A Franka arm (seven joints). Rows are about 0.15 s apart.
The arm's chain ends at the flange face. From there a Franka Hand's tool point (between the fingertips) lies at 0.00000 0.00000 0.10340 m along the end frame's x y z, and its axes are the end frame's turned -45 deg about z.
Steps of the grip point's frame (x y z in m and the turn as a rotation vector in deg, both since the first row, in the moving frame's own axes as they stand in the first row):
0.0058, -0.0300, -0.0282, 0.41, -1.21, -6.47
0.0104, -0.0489, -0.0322, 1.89, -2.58, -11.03
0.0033, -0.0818, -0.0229, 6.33, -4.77, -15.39
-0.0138, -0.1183, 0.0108, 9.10, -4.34, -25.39
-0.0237, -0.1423, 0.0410, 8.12, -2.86, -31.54
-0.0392, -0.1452, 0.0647, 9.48, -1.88, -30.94
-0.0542, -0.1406, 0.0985, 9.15, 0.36, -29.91
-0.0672, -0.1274, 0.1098, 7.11, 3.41, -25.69
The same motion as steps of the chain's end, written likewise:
-0.0151, -0.0264, -0.0282, -0.57, -1.15, -6.47
-0.0216, -0.0434, -0.0320, -0.49, -3.16, -11.03
-0.0413, -0.0601, -0.0219, 1.10, -7.85, -15.39
-0.0756, -0.0718, 0.0124, 3.37, -9.50, -25.39
-0.1023, -0.0813, 0.0421, 3.72, -7.76, -31.54
-0.1141, -0.0696, 0.0661, 5.37, -8.03, -30.94
-0.1240, -0.0524, 0.0998, 6.72, -6.22, -29.91
-0.1301, -0.0307, 0.1108, 7.44, -2.62, -25.69

